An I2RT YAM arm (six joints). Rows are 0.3 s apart.
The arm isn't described. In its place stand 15 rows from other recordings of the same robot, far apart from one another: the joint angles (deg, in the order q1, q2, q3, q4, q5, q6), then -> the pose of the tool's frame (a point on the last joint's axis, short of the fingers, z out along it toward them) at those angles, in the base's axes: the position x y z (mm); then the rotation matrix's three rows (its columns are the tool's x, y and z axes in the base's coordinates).
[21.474, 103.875, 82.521, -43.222, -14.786, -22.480] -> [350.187 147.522 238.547], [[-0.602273 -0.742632 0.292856], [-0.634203 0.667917 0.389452], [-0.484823 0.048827 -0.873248]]
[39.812, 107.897, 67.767, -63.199, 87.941, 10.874] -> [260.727 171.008 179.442], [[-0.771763 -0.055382 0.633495], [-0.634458 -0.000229 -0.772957], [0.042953 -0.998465 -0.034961]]
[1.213, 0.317, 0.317, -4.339, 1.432, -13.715] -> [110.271 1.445 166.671], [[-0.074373 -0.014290 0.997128], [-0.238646 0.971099 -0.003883], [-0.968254 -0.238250 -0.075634]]
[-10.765, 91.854, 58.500, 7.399, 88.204, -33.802] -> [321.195 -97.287 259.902], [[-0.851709 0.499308 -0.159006], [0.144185 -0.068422 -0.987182], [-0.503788 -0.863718 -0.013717]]
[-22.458, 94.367, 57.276, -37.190, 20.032, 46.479] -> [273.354 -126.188 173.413], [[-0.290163 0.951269 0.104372], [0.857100 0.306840 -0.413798], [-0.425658 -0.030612 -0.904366]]
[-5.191, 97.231, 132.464, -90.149, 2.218, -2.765] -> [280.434 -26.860 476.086], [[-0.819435 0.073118 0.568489], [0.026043 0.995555 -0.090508], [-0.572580 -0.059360 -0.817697]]
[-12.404, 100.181, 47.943, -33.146, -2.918, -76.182] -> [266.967 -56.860 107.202], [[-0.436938 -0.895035 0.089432], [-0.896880 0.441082 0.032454], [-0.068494 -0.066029 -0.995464]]
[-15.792, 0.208, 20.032, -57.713, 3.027, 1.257] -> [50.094 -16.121 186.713], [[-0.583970 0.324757 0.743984], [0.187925 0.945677 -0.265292], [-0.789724 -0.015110 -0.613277]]
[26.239, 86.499, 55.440, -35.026, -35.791, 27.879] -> [247.696 145.303 207.962], [[-0.991918 -0.121557 0.036381], [-0.066048 0.739464 0.669948], [-0.108339 0.662130 -0.741516]]
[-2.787, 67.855, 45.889, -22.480, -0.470, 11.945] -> [248.106 -11.785 245.283], [[-0.675411 0.186605 0.713441], [0.240090 0.970388 -0.026518], [-0.697263 0.153380 -0.700213]]
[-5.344, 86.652, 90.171, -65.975, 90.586, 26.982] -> [274.958 -61.473 386.686], [[-0.578254 0.809969 -0.097839], [0.049430 -0.084920 -0.995161], [-0.814358 -0.580292 0.009068]]
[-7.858, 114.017, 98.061, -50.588, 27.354, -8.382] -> [415.351 -73.837 248.092], [[-0.943157 0.166907 0.287397], [-0.000531 0.863991 -0.503507], [-0.332347 -0.475039 -0.814790]]
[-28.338, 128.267, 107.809, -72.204, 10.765, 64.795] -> [374.398 -209.468 182.504], [[0.040592 0.990837 -0.128819], [0.987998 -0.059033 -0.142740], [-0.149037 -0.121479 -0.981341]]
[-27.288, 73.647, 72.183, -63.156, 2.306, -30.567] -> [211.823 -110.885 321.547], [[-0.932114 -0.000701 0.362165], [-0.090911 0.968433 -0.232106], [-0.350570 -0.249274 -0.902753]]
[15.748, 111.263, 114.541, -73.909, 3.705, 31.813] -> [379.096 104.512 330.114], [[-0.903486 0.266022 0.336073], [0.291787 0.956084 0.027630], [-0.313964 0.123025 -0.941431]]
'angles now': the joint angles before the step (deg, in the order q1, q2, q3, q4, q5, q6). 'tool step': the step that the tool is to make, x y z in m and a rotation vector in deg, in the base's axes. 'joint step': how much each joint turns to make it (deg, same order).
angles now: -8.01, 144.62, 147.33, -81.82, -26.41, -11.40
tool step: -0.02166, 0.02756, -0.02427, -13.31, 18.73, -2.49
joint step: 4.04, 0.05, -4.51, -10.90, 15.49, 5.90
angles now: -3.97, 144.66, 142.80, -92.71, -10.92, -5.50
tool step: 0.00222, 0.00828, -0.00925, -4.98, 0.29, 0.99
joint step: 1.38, 0.00, -2.03, 2.14, 4.94, 0.79
